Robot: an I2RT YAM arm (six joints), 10 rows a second.
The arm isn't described. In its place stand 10 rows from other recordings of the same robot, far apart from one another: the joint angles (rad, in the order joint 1, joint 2, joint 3, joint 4, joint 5, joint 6), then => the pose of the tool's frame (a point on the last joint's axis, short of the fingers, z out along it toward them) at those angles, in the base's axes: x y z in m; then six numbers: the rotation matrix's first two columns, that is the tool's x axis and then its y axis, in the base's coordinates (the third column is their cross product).
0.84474, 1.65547, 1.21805, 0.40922, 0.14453, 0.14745 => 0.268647 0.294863 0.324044 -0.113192 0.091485 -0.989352 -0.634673 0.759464 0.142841
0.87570, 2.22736, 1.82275, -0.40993, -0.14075, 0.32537 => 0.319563 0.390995 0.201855 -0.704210 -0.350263 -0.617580 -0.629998 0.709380 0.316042
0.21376, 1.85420, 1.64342, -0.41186, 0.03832, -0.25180 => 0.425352 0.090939 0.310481 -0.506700 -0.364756 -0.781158 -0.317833 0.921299 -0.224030
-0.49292, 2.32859, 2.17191, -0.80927, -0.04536, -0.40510 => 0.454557 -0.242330 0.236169 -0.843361 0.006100 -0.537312 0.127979 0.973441 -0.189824
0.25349, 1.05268, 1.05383, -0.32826, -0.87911, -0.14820 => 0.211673 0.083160 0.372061 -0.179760 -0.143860 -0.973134 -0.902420 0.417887 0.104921
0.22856, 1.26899, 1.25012, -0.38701, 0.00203, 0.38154 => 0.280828 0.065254 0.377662 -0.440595 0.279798 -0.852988 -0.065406 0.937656 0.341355
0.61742, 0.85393, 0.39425, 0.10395, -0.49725, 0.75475 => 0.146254 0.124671 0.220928 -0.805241 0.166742 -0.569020 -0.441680 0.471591 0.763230
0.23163, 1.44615, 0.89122, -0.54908, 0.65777, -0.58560 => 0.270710 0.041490 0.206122 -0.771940 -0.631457 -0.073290 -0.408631 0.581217 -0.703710
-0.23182, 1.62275, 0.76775, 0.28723, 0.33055, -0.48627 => 0.319039 -0.087185 0.173748 -0.688717 -0.291600 -0.663806 0.182984 0.816009 -0.548312
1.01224, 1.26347, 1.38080, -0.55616, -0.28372, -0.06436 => 0.136946 0.237940 0.407437 -0.163707 -0.378463 -0.911025 -0.960932 0.270100 0.060468
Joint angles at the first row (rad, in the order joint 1, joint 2, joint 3, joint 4, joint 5, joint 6):
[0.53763, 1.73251, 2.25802, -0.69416, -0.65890, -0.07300]
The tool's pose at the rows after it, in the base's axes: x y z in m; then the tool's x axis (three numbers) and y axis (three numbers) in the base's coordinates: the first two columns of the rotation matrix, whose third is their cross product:
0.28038 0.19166 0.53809 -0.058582 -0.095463 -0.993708 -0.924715 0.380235 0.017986
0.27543 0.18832 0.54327 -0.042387 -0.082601 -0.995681 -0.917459 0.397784 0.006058
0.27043 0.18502 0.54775 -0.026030 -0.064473 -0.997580 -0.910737 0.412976 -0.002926
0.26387 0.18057 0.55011 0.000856 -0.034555 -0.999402 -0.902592 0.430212 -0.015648
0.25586 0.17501 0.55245 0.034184 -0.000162 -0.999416 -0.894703 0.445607 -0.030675
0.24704 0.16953 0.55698 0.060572 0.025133 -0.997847 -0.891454 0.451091 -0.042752
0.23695 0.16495 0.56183 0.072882 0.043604 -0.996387 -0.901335 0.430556 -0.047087
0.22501 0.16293 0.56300 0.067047 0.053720 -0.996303 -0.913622 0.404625 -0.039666
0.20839 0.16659 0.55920 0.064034 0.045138 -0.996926 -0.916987 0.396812 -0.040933
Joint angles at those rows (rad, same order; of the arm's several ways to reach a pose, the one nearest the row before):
[0.53687, 1.71603, 2.25652, -0.67888, -0.64120, -0.06502]
[0.53755, 1.69876, 2.25129, -0.66674, -0.62161, -0.06062]
[0.53819, 1.67661, 2.23361, -0.64157, -0.60501, -0.05111]
[0.53843, 1.63055, 2.16771, -0.57419, -0.58678, -0.03616]
[0.53777, 1.57832, 2.09443, -0.49817, -0.57133, -0.02098]
[0.53767, 1.54057, 2.05874, -0.45922, -0.56602, -0.01118]
[0.53977, 1.51051, 2.04264, -0.44714, -0.58706, -0.00006]
[0.55422, 1.47448, 2.01308, -0.44608, -0.60069, 0.01260]
[0.60341, 1.42579, 1.95929, -0.45456, -0.56032, 0.00098]

